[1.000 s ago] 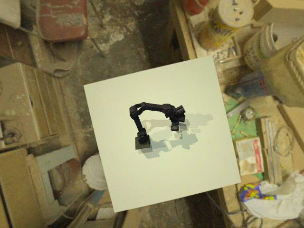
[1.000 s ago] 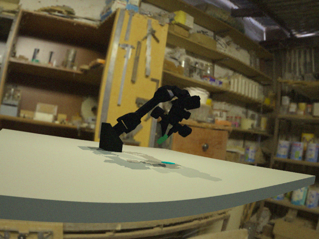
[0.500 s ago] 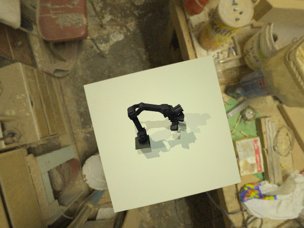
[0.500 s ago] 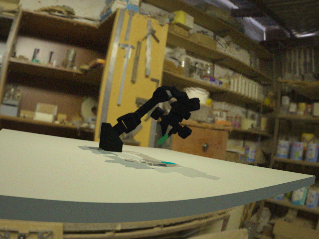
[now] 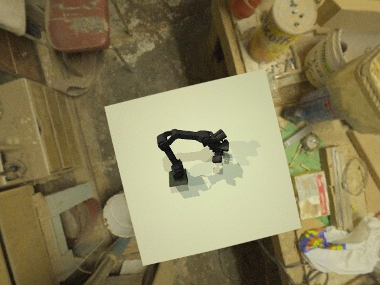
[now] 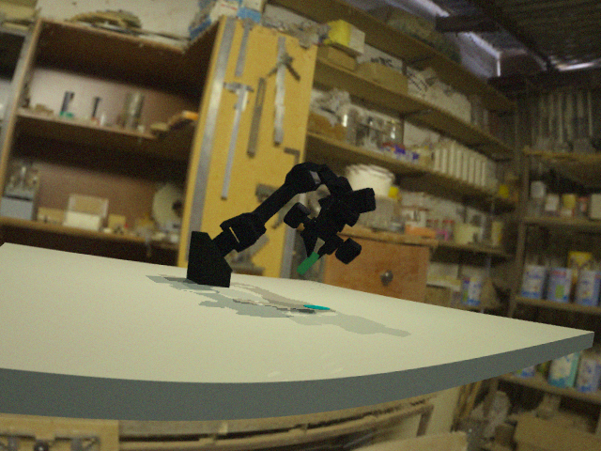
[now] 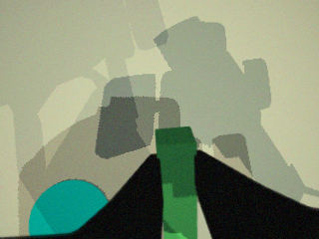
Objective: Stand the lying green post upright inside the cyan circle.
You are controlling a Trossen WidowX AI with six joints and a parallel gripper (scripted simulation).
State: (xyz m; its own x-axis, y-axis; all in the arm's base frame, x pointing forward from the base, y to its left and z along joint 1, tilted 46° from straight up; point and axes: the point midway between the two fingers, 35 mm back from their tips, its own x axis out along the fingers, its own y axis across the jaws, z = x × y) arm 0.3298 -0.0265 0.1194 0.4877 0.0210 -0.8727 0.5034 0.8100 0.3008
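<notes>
Now: the cyan circle 11 cm below my gripper tip, 4 cm to the left of it and 1 cm behind it. Also, from my gripper tip: green post 2 cm behind, 1 cm below.
</notes>
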